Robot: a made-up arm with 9 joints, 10 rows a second.
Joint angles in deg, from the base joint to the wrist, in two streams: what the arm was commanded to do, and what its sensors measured. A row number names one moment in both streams.
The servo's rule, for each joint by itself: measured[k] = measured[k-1] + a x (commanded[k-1-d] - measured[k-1]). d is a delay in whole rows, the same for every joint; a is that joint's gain. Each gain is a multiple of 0.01, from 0.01 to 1. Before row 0 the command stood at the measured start. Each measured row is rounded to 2 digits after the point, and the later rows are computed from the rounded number. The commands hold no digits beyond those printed.
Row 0, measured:
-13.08, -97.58, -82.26, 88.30, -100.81, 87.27, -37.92, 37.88, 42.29
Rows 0 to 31, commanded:
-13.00, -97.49, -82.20, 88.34, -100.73, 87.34, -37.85, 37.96, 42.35
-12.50, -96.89, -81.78, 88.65, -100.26, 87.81, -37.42, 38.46, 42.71
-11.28, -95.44, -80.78, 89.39, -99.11, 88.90, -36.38, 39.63, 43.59
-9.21, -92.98, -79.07, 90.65, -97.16, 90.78, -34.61, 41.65, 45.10
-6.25, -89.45, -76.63, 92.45, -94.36, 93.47, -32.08, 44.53, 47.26
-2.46, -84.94, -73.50, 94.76, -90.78, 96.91, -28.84, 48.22, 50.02
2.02, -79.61, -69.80, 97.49, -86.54, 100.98, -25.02, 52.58, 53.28
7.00, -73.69, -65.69, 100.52, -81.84, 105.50, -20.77, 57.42, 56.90
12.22, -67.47, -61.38, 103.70, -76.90, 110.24, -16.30, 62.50, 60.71
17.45, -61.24, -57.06, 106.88, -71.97, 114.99, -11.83, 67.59, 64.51
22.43, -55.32, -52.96, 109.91, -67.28, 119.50, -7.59, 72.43, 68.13
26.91, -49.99, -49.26, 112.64, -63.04, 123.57, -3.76, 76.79, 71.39
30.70, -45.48, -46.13, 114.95, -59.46, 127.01, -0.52, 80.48, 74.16
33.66, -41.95, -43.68, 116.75, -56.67, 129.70, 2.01, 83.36, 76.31
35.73, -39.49, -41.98, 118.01, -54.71, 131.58, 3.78, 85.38, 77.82
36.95, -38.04, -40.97, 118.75, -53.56, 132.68, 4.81, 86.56, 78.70
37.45, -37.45, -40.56, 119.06, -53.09, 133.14, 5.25, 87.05, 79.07
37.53, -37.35, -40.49, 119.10, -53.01, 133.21, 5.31, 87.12, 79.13
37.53, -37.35, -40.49, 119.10, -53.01, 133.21, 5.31, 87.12, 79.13
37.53, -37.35, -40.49, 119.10, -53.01, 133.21, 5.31, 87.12, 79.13
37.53, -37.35, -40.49, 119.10, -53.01, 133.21, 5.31, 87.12, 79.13
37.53, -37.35, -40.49, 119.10, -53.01, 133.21, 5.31, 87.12, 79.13
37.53, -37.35, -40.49, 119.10, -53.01, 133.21, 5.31, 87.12, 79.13
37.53, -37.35, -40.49, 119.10, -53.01, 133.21, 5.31, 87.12, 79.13
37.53, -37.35, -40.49, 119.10, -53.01, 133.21, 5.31, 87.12, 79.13
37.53, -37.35, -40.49, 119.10, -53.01, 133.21, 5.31, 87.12, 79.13
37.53, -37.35, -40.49, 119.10, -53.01, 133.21, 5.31, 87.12, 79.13
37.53, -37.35, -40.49, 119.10, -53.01, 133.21, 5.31, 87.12, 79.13
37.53, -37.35, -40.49, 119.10, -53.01, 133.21, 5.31, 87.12, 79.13
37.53, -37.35, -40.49, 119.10, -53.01, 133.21, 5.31, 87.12, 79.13
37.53, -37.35, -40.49, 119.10, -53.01, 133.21, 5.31, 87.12, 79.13
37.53, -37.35, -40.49, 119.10, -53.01, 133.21, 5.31, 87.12, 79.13
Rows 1 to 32, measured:
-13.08, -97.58, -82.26, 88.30, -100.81, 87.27, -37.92, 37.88, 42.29
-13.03, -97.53, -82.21, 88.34, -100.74, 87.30, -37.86, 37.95, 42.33
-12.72, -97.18, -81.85, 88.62, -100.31, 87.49, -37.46, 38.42, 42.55
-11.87, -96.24, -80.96, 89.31, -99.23, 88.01, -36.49, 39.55, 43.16
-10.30, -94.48, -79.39, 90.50, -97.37, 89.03, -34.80, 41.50, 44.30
-7.91, -91.76, -77.10, 92.24, -94.66, 90.67, -32.35, 44.32, 46.05
-4.69, -88.08, -74.11, 94.48, -91.17, 92.98, -29.19, 47.95, 48.39
-0.73, -83.51, -70.53, 97.16, -87.00, 95.94, -25.44, 52.26, 51.28
3.83, -78.21, -66.51, 100.15, -82.36, 99.48, -21.24, 57.06, 54.60
8.78, -72.41, -62.25, 103.31, -77.45, 103.46, -16.79, 62.12, 58.20
13.90, -66.38, -57.94, 106.49, -72.52, 107.73, -12.33, 67.21, 61.92
18.93, -60.41, -53.81, 109.53, -67.80, 112.08, -8.06, 72.06, 65.58
23.64, -54.78, -50.03, 112.30, -63.52, 116.33, -4.19, 76.46, 69.01
27.81, -49.76, -46.79, 114.66, -59.87, 120.28, -0.89, 80.20, 72.05
31.26, -45.54, -44.21, 116.52, -56.99, 123.77, 1.72, 83.14, 74.56
33.90, -42.27, -42.36, 117.85, -54.94, 126.66, 3.57, 85.22, 76.48
35.70, -39.99, -41.21, 118.65, -53.70, 128.89, 4.69, 86.47, 77.79
36.73, -38.62, -40.67, 119.01, -53.15, 130.46, 5.19, 87.01, 78.55
37.20, -37.93, -40.52, 119.09, -53.02, 131.48, 5.30, 87.11, 78.89
37.39, -37.62, -40.50, 119.10, -53.01, 132.12, 5.31, 87.12, 79.03
37.47, -37.47, -40.49, 119.10, -53.01, 132.52, 5.31, 87.12, 79.09
37.51, -37.41, -40.49, 119.10, -53.01, 132.78, 5.31, 87.12, 79.11
37.52, -37.38, -40.49, 119.10, -53.01, 132.94, 5.31, 87.12, 79.12
37.53, -37.36, -40.49, 119.10, -53.01, 133.04, 5.31, 87.12, 79.13
37.53, -37.35, -40.49, 119.10, -53.01, 133.10, 5.31, 87.12, 79.13
37.53, -37.35, -40.49, 119.10, -53.01, 133.14, 5.31, 87.12, 79.13
37.53, -37.35, -40.49, 119.10, -53.01, 133.17, 5.31, 87.12, 79.13
37.53, -37.35, -40.49, 119.10, -53.01, 133.18, 5.31, 87.12, 79.13
37.53, -37.35, -40.49, 119.10, -53.01, 133.19, 5.31, 87.12, 79.13
37.53, -37.35, -40.49, 119.10, -53.01, 133.20, 5.31, 87.12, 79.13
37.53, -37.35, -40.49, 119.10, -53.01, 133.20, 5.31, 87.12, 79.13
37.53, -37.35, -40.49, 119.10, -53.01, 133.20, 5.31, 87.12, 79.13
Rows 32 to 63, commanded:
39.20, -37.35, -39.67, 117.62, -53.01, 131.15, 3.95, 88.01, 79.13
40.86, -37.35, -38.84, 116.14, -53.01, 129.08, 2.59, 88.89, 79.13
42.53, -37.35, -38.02, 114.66, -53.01, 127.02, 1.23, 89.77, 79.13
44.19, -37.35, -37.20, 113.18, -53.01, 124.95, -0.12, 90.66, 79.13
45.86, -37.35, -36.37, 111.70, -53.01, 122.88, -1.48, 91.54, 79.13
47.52, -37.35, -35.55, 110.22, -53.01, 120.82, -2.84, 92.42, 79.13
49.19, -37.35, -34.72, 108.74, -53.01, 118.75, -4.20, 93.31, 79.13
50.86, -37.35, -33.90, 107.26, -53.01, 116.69, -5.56, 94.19, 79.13
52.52, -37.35, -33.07, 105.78, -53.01, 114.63, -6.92, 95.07, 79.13
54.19, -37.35, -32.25, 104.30, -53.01, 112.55, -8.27, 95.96, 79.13
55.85, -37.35, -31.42, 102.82, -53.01, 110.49, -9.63, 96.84, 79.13
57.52, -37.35, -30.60, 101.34, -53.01, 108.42, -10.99, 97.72, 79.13
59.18, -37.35, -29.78, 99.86, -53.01, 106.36, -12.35, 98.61, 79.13
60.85, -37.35, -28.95, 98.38, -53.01, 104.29, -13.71, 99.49, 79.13
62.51, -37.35, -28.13, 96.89, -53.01, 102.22, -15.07, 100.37, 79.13
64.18, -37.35, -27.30, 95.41, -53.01, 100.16, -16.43, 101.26, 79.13
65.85, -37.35, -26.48, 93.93, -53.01, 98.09, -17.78, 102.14, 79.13
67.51, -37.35, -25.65, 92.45, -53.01, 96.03, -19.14, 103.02, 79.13
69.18, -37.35, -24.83, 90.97, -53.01, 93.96, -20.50, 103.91, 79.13
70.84, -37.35, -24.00, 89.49, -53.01, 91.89, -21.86, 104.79, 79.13
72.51, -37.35, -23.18, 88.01, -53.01, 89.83, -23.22, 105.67, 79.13
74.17, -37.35, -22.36, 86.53, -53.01, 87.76, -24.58, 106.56, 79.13
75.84, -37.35, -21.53, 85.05, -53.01, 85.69, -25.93, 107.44, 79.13
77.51, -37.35, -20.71, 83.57, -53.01, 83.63, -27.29, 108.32, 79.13
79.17, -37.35, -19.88, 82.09, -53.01, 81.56, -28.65, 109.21, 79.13
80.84, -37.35, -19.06, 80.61, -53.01, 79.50, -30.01, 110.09, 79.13
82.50, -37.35, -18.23, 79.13, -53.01, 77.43, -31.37, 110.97, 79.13
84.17, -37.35, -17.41, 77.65, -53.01, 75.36, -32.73, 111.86, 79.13
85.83, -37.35, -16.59, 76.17, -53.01, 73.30, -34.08, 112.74, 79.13
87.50, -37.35, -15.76, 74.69, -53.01, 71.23, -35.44, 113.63, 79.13
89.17, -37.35, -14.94, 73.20, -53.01, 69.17, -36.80, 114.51, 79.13
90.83, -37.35, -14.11, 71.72, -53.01, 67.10, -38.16, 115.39, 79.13
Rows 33 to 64, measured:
37.53, -37.35, -40.49, 119.10, -53.01, 133.20, 5.31, 87.12, 79.13
38.52, -37.35, -39.81, 117.78, -53.01, 132.44, 4.09, 87.95, 79.13
39.90, -37.35, -39.00, 116.32, -53.01, 131.20, 2.74, 88.82, 79.13
41.45, -37.35, -38.19, 114.84, -53.01, 129.65, 1.38, 89.70, 79.13
43.07, -37.35, -37.37, 113.36, -53.01, 127.91, 0.03, 90.59, 79.13
44.72, -37.35, -36.54, 111.88, -53.01, 126.05, -1.33, 91.47, 79.13
46.37, -37.35, -35.72, 110.40, -53.01, 124.11, -2.69, 92.35, 79.13
48.03, -37.35, -34.89, 108.92, -53.01, 122.13, -4.05, 93.24, 79.13
49.70, -37.35, -34.07, 107.44, -53.01, 120.12, -5.41, 94.12, 79.13
51.36, -37.35, -33.24, 105.96, -53.01, 118.09, -6.77, 95.00, 79.13
53.03, -37.35, -32.42, 104.48, -53.01, 116.04, -8.12, 95.89, 79.13
54.69, -37.35, -31.59, 103.00, -53.01, 113.99, -9.48, 96.77, 79.13
56.36, -37.35, -30.77, 101.52, -53.01, 111.93, -10.84, 97.65, 79.13
58.02, -37.35, -29.95, 100.04, -53.01, 109.87, -12.20, 98.54, 79.13
59.69, -37.35, -29.12, 98.56, -53.01, 107.81, -13.56, 99.42, 79.13
61.35, -37.35, -28.30, 97.07, -53.01, 105.74, -14.92, 100.30, 79.13
63.02, -37.35, -27.47, 95.59, -53.01, 103.68, -16.28, 101.19, 79.13
64.69, -37.35, -26.65, 94.11, -53.01, 101.61, -17.63, 102.07, 79.13
66.35, -37.35, -25.82, 92.63, -53.01, 99.55, -18.99, 102.95, 79.13
68.02, -37.35, -25.00, 91.15, -53.01, 97.48, -20.35, 103.84, 79.13
69.68, -37.35, -24.17, 89.67, -53.01, 95.41, -21.71, 104.72, 79.13
71.35, -37.35, -23.35, 88.19, -53.01, 93.35, -23.07, 105.60, 79.13
73.01, -37.35, -22.53, 86.71, -53.01, 91.28, -24.43, 106.49, 79.13
74.68, -37.35, -21.70, 85.23, -53.01, 89.21, -25.78, 107.37, 79.13
76.35, -37.35, -20.88, 83.75, -53.01, 87.15, -27.14, 108.25, 79.13
78.01, -37.35, -20.05, 82.27, -53.01, 85.08, -28.50, 109.14, 79.13
79.68, -37.35, -19.23, 80.79, -53.01, 83.02, -29.86, 110.02, 79.13
81.34, -37.35, -18.40, 79.31, -53.01, 80.95, -31.22, 110.90, 79.13
83.01, -37.35, -17.58, 77.83, -53.01, 78.88, -32.58, 111.79, 79.13
84.67, -37.35, -16.76, 76.35, -53.01, 76.82, -33.93, 112.67, 79.13
86.34, -37.35, -15.93, 74.87, -53.01, 74.75, -35.29, 113.56, 79.13
88.01, -37.35, -15.11, 73.38, -53.01, 72.69, -36.65, 114.44, 79.13

